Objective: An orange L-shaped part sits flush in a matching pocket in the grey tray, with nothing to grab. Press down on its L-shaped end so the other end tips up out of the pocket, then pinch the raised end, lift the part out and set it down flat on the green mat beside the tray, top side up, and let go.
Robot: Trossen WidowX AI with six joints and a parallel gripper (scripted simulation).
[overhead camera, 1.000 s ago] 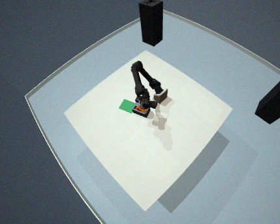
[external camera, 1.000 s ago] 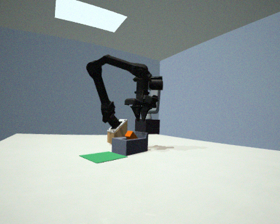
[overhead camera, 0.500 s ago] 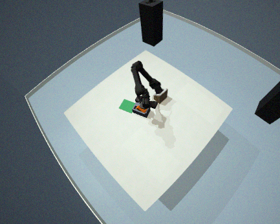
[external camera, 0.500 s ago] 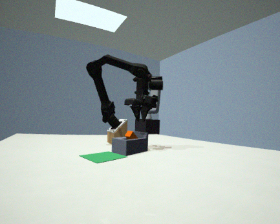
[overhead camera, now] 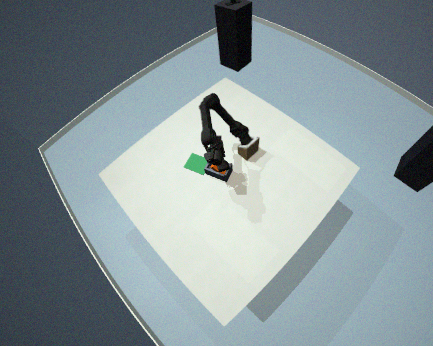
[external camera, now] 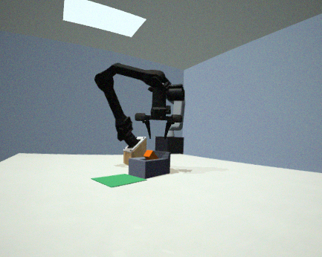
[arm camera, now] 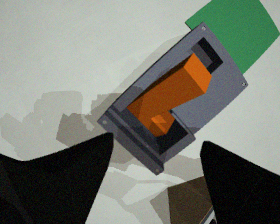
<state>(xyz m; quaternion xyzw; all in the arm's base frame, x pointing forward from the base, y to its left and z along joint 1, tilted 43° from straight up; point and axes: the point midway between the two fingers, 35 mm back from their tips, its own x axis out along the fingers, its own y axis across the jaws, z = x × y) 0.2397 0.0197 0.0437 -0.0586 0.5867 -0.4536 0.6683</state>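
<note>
Right now the orange L-shaped part is 10 mm behind my gripper tip, 10 mm to the right of it and 100 mm below it. From my gripper tip the other things lie so: green mat (40 mm ahead, 180 mm to the right, 160 mm below).
</note>
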